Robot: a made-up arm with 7 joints. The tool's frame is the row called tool. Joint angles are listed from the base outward.
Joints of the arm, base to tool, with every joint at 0 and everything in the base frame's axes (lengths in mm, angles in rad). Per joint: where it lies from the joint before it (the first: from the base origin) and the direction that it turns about. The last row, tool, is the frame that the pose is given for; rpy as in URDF.
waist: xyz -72.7 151.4 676.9 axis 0 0 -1
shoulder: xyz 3.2 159.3 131 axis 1 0 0
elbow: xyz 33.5 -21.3 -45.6 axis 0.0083 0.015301 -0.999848
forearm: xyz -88.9 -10 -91.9 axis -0.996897 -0.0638 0.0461
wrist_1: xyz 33.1 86.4 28.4 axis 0 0 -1
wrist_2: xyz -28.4 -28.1 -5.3 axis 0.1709 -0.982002 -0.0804
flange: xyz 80.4 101.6 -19 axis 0.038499 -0.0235 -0.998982
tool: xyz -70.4 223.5 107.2 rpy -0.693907 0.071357 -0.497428
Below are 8 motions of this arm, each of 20 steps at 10 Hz.
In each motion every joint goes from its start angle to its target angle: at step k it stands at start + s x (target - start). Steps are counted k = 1, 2, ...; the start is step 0. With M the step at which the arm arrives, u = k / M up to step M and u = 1 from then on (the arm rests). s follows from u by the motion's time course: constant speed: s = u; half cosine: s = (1 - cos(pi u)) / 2; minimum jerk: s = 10 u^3 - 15 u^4 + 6 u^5.
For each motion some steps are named. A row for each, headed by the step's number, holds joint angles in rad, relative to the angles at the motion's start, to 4 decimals.
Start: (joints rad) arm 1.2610 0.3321 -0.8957 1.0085 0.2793 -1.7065 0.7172
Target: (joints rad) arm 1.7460 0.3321 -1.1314 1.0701 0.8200 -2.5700 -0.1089
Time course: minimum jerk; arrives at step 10
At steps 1, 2, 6, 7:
1: 0.0042 0.0000 -0.0020 0.0005 0.0046 -0.0074 -0.0071
2: 0.0281 0.0000 -0.0137 0.0036 0.0313 -0.0500 -0.0478
6: 0.3310 0.0000 -0.1609 0.0420 0.3691 -0.5894 -0.5639
7: 0.4059 0.0000 -0.1973 0.0516 0.4525 -0.7227 -0.6914

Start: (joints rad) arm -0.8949 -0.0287 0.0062 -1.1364 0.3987 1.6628 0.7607
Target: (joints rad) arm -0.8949 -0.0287 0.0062 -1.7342 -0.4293 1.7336 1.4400
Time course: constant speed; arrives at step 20
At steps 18, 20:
18: 0.0000 0.0000 0.0000 -0.5380 -0.7452 0.0637 0.6114
20: 0.0000 0.0000 0.0000 -0.5978 -0.8280 0.0708 0.6793

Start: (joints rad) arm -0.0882 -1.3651 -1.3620 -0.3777 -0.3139 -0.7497 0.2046
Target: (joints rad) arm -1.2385 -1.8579 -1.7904 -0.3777 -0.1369 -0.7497 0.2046
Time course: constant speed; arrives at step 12
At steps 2, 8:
2: -0.1917 -0.0821 -0.0714 0.0000 0.0295 0.0000 0.0000
8: -0.7669 -0.3285 -0.2856 0.0000 0.1180 0.0000 0.0000

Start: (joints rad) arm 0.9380 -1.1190 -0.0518 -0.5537 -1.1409 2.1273 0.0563
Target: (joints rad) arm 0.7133 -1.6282 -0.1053 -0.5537 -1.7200 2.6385 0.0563
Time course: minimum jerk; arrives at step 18
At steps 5, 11, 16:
5: -0.0303 -0.0687 -0.0072 0.0000 -0.0782 0.0690 0.0000
11: -0.1576 -0.3572 -0.0375 0.0000 -0.4063 0.3586 0.0000
16: -0.2221 -0.5033 -0.0529 0.0000 -0.5724 0.5053 0.0000

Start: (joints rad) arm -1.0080 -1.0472 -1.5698 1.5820 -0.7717 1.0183 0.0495
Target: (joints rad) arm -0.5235 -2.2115 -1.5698 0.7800 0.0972 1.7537 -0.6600
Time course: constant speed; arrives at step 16
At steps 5, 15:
5: 0.1514 -0.3638 0.0000 -0.2506 0.2715 0.2298 -0.2217
15: 0.4542 -1.0915 0.0000 -0.7519 0.8146 0.6894 -0.6652

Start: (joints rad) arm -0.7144 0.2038 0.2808 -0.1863 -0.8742 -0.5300 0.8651
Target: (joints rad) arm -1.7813 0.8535 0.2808 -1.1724 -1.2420 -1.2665 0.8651
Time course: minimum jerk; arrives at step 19
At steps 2, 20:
2: -0.0106 0.0064 0.0000 -0.0098 -0.0036 -0.0073 0.0000
20: -1.0669 0.6497 0.0000 -0.9861 -0.3678 -0.7365 0.0000

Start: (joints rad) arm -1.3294 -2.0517 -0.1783 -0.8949 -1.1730 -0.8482 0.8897
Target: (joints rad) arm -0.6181 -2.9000 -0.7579 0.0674 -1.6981 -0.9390 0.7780
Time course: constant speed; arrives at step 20
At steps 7, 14, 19, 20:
7: 0.2490 -0.2969 -0.2029 0.3368 -0.1838 -0.0318 -0.0391
14: 0.4979 -0.5938 -0.4057 0.6736 -0.3676 -0.0636 -0.0782
19: 0.6757 -0.8059 -0.5506 0.9142 -0.4988 -0.0863 -0.1061
20: 0.7113 -0.8483 -0.5796 0.9623 -0.5251 -0.0908 -0.1117

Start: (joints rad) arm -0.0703 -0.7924 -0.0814 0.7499 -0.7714 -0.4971 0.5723
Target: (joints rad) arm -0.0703 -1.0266 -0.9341 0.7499 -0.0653 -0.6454 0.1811
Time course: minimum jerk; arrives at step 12
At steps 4, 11, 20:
4: 0.0000 -0.0492 -0.1790 0.0000 0.1482 -0.0311 -0.0821
11: 0.0000 -0.2330 -0.8484 0.0000 0.7025 -0.1475 -0.3892
20: 0.0000 -0.2342 -0.8527 0.0000 0.7061 -0.1483 -0.3912

